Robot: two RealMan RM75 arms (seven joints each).
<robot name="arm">
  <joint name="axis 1" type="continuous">
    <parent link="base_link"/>
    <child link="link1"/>
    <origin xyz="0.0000 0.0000 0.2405"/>
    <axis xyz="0 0 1"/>
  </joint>
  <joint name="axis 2" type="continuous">
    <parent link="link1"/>
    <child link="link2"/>
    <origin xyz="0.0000 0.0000 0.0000"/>
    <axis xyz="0 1 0"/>
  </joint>
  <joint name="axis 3" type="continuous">
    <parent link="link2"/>
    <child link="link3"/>
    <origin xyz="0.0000 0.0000 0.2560"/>
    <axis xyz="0 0 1"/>
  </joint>
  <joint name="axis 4" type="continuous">
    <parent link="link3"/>
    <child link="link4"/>
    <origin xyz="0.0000 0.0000 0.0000"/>
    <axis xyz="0 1 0"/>
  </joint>
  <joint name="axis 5" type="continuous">
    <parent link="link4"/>
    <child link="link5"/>
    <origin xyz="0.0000 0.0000 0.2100"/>
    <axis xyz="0 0 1"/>
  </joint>
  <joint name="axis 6" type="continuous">
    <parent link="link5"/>
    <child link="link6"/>
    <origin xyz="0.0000 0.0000 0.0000"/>
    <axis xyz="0 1 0"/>
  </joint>
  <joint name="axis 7" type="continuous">
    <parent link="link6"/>
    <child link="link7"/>
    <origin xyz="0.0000 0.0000 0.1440"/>
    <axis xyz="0 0 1"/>
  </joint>
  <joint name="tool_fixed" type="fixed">
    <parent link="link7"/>
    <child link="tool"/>
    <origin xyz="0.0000 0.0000 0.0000"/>
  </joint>
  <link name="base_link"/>
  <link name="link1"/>
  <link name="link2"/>
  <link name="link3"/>
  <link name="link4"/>
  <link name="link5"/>
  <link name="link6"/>
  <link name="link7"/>
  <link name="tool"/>
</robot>
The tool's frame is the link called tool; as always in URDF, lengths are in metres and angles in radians. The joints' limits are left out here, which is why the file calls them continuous.
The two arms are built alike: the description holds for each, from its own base.
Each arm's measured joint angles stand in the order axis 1, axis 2, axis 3, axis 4, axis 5, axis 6, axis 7.
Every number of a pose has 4 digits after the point.
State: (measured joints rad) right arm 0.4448 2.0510 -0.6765 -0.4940 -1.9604 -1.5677 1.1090; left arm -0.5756 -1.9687 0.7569 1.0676 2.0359 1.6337 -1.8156
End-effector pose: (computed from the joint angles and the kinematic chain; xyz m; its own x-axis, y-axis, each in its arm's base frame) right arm 0.2975 0.2927 -0.0136 0.8030 -0.2709 -0.5308 -0.4187 -0.8903 -0.1790; left arm -0.2172 0.3709 0.0977 0.8565 0.3461 0.3828 0.4595 -0.8492 -0.2602
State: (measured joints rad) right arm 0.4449 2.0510 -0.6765 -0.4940 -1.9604 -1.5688 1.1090; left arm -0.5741 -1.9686 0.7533 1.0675 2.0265 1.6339 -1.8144
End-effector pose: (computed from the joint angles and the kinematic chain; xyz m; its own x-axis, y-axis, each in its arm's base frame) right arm 0.2973 0.2926 -0.0136 0.8028 -0.2707 -0.5312 -0.4182 -0.8907 -0.1782; left arm -0.2167 0.3708 0.0988 0.8535 0.3424 0.3928 0.4603 -0.8487 -0.2602
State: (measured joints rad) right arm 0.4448 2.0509 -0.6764 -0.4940 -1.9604 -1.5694 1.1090; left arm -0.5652 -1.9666 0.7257 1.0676 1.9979 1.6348 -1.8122
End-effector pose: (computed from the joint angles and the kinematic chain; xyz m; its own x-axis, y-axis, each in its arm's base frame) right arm 0.2973 0.2925 -0.0135 0.8027 -0.2706 -0.5314 -0.4181 -0.8908 -0.1779; left arm -0.2184 0.3701 0.1059 0.8367 0.3348 0.4335 0.4746 -0.8382 -0.2686
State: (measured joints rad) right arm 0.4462 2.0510 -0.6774 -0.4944 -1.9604 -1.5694 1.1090; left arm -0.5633 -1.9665 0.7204 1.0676 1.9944 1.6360 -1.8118
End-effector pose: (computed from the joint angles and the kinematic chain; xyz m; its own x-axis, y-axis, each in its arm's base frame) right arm 0.2968 0.2929 -0.0136 0.8035 -0.2693 -0.5309 -0.4162 -0.8918 -0.1776; left arm -0.2190 0.3697 0.1070 0.8337 0.3344 0.4395 0.4775 -0.8363 -0.2695
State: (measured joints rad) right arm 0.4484 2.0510 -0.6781 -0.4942 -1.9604 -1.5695 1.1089; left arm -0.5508 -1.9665 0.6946 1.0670 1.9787 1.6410 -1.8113
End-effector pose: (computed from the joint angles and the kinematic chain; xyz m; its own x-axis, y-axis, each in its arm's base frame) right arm 0.2962 0.2935 -0.0137 0.8043 -0.2676 -0.5306 -0.4139 -0.8930 -0.1770; left arm -0.2235 0.3670 0.1121 0.8169 0.3366 0.4683 0.4961 -0.8242 -0.2731
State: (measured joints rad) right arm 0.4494 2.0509 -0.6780 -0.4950 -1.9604 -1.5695 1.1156; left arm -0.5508 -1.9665 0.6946 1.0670 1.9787 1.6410 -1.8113
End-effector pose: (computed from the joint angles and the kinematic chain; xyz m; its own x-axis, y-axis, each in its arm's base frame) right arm 0.2959 0.2939 -0.0135 0.8021 -0.2721 -0.5315 -0.4179 -0.8916 -0.1742; left arm -0.2235 0.3670 0.1121 0.8169 0.3366 0.4683 0.4961 -0.8242 -0.2731
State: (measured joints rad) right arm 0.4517 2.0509 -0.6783 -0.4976 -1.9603 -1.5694 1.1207; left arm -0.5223 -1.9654 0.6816 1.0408 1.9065 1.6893 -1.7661
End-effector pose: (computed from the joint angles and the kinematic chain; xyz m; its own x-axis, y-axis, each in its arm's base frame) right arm 0.2951 0.2949 -0.0131 0.8019 -0.2728 -0.5315 -0.4183 -0.8916 -0.1734; left arm -0.2268 0.3553 0.1127 0.7972 0.3085 0.5188 0.4791 -0.8462 -0.2330
